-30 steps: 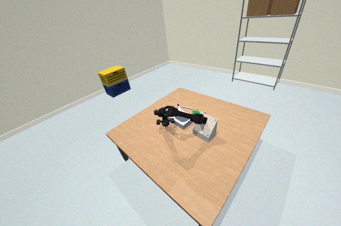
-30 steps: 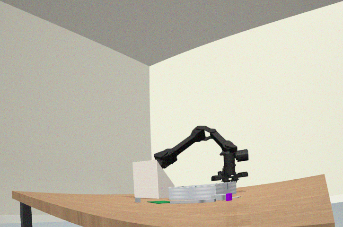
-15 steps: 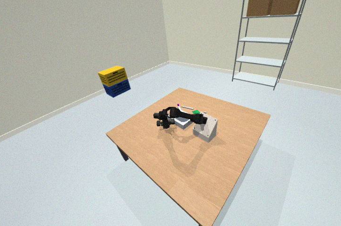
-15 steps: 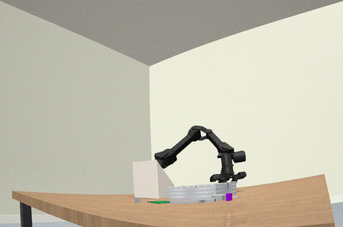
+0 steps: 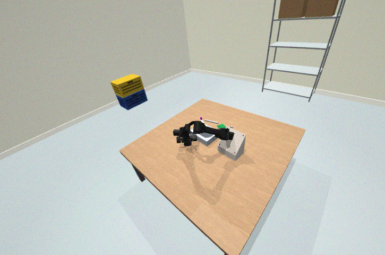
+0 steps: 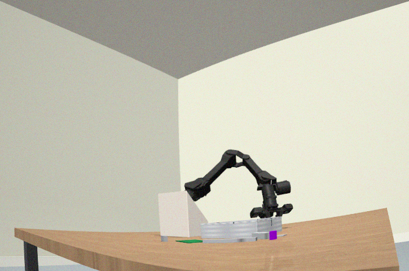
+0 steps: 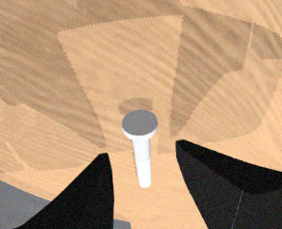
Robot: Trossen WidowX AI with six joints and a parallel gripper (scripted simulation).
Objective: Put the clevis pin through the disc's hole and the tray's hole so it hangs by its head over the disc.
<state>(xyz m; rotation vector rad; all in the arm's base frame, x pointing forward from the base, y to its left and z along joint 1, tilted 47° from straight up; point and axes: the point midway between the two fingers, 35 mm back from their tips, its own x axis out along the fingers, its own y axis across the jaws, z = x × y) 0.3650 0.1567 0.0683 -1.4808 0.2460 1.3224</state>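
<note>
Right now the steel clevis pin is 1 cm to the right of my gripper tip. The rest, counted from my gripper tip: steel tray 18 cm to the right, 7 cm behind, 4 cm above; then flat grey piece 31 cm to the right, 14 cm ahead, 1 cm below; then aluminium disc 18 cm to the right, 9 cm behind, 5 cm above.
</note>
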